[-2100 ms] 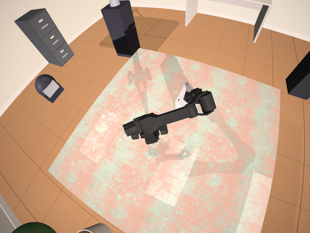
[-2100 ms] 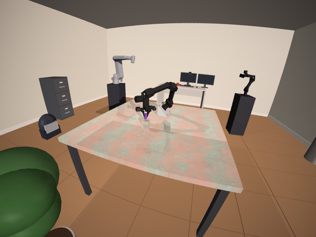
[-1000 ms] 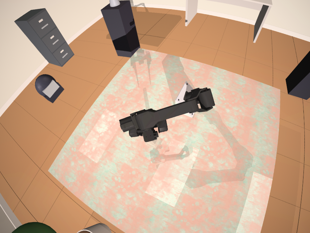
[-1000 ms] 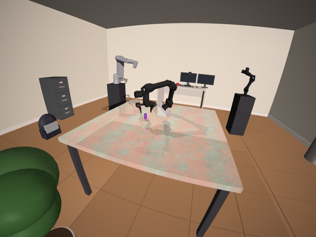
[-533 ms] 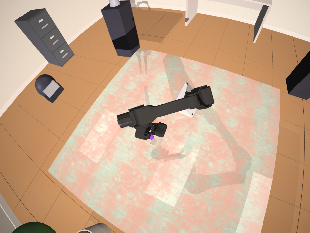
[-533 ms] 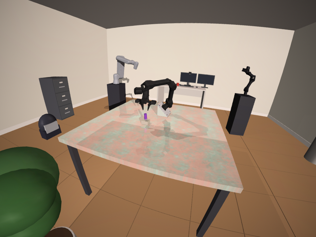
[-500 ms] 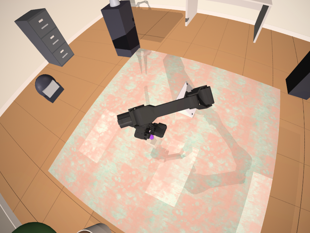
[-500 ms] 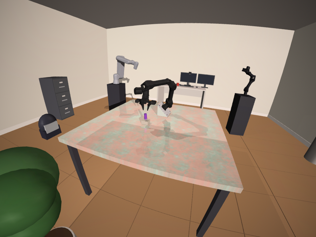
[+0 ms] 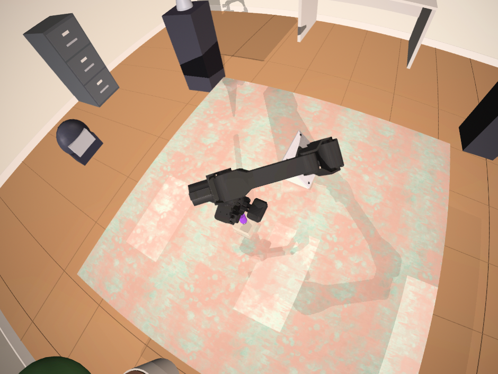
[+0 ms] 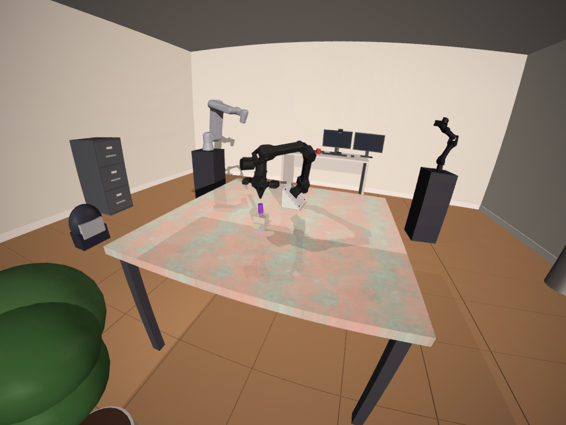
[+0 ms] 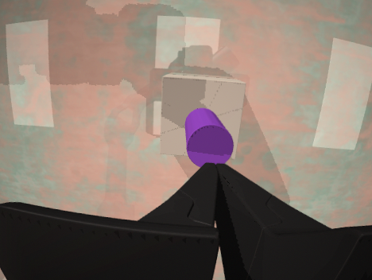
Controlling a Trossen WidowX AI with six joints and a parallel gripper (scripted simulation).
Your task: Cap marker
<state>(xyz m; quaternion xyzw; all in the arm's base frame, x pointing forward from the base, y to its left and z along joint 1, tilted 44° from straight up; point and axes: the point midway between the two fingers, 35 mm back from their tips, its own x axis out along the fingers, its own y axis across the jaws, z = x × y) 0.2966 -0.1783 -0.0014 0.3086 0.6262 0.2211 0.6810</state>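
Now: the purple marker cap 60 mm below my gripper tip. The rest, counted from my gripper tip: holder block: 110 mm below.
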